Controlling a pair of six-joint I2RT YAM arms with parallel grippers.
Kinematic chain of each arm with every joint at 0, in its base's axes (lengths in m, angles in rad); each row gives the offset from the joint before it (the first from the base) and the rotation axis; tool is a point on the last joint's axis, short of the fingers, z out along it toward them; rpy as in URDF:
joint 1: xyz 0 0 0.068 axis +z
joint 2: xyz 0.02 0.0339 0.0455 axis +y
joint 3: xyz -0.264 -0.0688 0 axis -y
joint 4: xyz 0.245 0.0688 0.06 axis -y
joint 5: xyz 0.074 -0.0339 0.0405 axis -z
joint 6: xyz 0.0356 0 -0.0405 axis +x
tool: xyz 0 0 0 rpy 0 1.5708 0
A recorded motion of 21 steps. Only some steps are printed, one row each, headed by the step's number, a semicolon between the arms.
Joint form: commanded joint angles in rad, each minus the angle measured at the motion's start. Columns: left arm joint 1, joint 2, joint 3, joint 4, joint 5, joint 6; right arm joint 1, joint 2, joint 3, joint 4, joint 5, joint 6.
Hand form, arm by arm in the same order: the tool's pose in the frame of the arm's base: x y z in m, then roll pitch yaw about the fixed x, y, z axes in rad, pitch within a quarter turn. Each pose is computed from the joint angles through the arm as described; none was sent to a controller.
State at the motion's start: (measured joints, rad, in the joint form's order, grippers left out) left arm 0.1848 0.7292 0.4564 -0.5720 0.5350 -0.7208; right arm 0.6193 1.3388 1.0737 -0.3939 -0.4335 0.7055
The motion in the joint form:
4: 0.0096 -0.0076 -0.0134 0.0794 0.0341 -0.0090; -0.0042 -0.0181 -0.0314 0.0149 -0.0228 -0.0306
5: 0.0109 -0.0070 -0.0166 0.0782 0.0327 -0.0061; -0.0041 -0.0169 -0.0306 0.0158 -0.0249 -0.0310
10: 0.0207 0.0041 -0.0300 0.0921 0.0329 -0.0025; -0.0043 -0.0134 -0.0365 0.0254 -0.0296 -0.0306
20: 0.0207 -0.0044 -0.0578 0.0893 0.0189 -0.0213; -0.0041 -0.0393 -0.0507 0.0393 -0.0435 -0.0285
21: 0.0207 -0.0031 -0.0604 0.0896 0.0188 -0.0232; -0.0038 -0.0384 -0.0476 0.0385 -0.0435 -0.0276
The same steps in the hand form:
4: 0.1493 0.0098 0.2057 -2.2298 0.2880 -2.3214; 0.2283 0.1805 0.2949 2.2321 0.4666 3.0777
5: 0.1490 0.0100 0.2045 -2.2342 0.2868 -2.3220; 0.2285 0.1808 0.2949 2.2308 0.4665 3.0791
10: 0.1498 0.0117 0.1997 -2.2412 0.2809 -2.3165; 0.2290 0.1813 0.2929 2.2280 0.4645 3.0811
20: 0.1464 0.0114 0.1914 -2.2598 0.2543 -2.3002; 0.2246 0.1788 0.2964 2.2021 0.4776 3.0796
21: 0.1463 0.0114 0.1904 -2.2618 0.2500 -2.2995; 0.2248 0.1790 0.2971 2.2008 0.4779 3.0788

